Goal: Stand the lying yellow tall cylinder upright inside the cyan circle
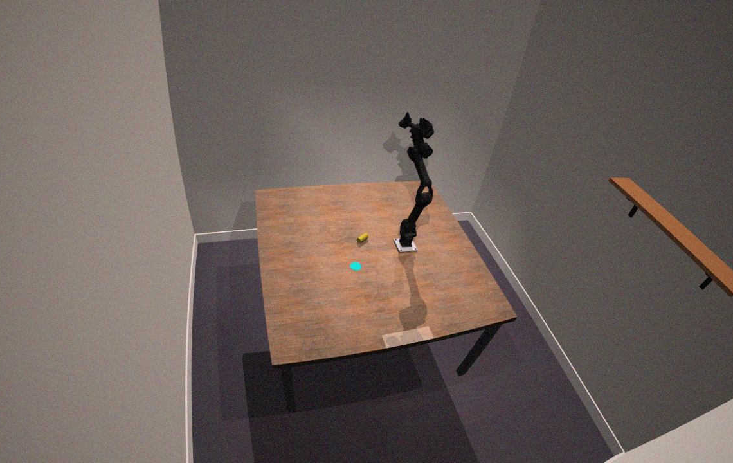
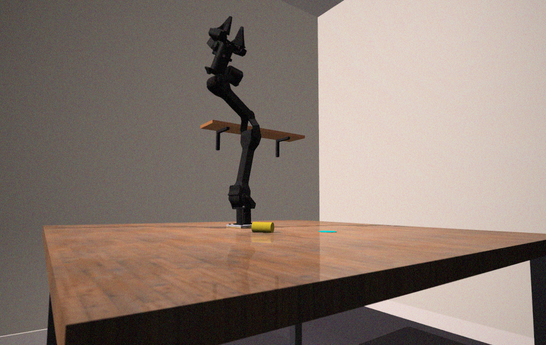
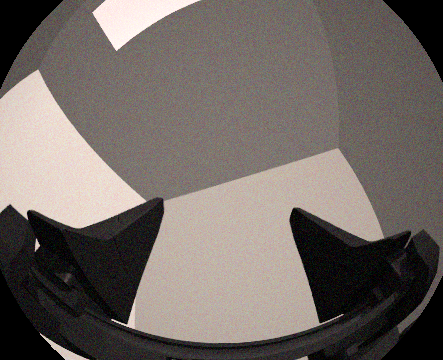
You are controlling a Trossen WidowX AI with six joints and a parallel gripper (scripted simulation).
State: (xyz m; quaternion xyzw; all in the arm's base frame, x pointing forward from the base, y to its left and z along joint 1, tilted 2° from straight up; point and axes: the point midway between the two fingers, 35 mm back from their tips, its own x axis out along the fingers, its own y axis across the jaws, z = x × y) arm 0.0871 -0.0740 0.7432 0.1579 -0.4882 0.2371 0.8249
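The yellow tall cylinder lies 16 cm ahead of my gripper tip, 3 cm to the left of it and 77 cm below it. From my gripper tip the other things lie so: cyan circle 24 cm ahead, 23 cm to the left, 78 cm below.
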